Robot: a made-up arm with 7 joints.
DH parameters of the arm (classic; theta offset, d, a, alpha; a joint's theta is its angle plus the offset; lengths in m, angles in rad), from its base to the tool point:
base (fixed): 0 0 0 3.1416
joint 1: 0 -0.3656 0 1.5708
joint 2: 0 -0.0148 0 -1.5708
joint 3: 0 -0.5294 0 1.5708
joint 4: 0 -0.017 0 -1.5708
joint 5: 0 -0.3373 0 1.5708
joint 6: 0 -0.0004 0 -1.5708
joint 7: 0 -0.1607 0 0
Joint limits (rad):
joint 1: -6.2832..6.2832
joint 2: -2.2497..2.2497
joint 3: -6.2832..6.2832
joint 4: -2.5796..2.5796
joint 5: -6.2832..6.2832
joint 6: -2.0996..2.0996
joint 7: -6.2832..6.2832
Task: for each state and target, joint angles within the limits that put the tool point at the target. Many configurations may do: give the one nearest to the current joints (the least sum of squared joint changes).
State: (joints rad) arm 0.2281 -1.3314 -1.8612 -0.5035 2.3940 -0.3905 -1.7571
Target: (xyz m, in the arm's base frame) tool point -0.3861 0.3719 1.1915
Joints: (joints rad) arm 0.6704 -0.5083 -1.7529 -0.0378 2.5175 -0.8061 -1.7571
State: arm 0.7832 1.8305 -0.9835 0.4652 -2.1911 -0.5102 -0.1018
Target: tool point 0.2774 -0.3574 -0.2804
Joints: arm 1.1815 1.9805 -0.5778 1.0983 -2.2500 -0.9044 -0.1018
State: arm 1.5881 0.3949 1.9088 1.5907 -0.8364 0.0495 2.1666
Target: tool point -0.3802 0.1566 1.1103
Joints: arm 1.7239 0.2312 2.1170 1.2312 -0.8332 -0.0770 2.1666
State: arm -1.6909 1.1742 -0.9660 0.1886 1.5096 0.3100 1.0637
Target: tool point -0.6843 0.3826 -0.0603
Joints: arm -2.2698 1.7464 -0.9820 0.9678 1.4098 0.4064 1.0637
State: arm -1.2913 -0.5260 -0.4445 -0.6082 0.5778 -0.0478 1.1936
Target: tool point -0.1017 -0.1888 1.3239
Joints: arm -0.9797 0.0613 -0.0297 -0.5259 0.6240 -0.2086 1.1936
